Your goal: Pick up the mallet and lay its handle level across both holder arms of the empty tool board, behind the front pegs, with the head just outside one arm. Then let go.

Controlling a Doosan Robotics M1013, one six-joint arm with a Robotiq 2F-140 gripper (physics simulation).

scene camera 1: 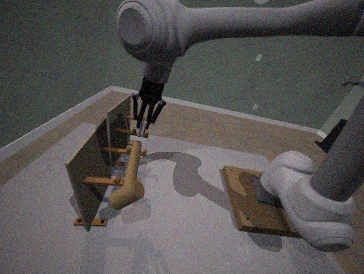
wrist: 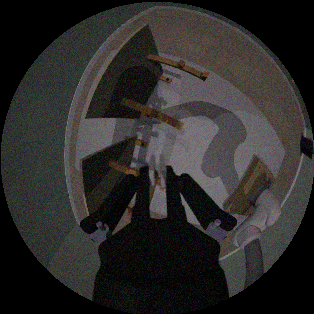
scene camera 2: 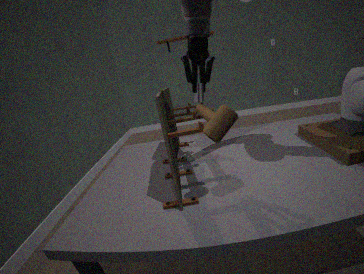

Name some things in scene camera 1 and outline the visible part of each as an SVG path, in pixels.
My gripper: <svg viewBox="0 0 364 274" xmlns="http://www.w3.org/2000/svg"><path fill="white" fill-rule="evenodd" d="M146 77L143 78L139 93L132 93L134 120L137 120L138 137L140 137L140 134L144 137L146 129L148 130L151 122L154 123L162 108L166 105L166 102L162 99L164 83L154 83L147 80ZM149 105L147 120L144 119L143 123L142 119L144 116L144 112L147 105ZM140 96L142 100L142 105L138 116L137 100Z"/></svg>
A wooden mallet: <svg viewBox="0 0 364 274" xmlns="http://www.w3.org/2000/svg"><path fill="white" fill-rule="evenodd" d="M140 141L134 141L132 144L122 188L110 195L110 205L115 210L120 210L144 197L144 186L136 180L142 147Z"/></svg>
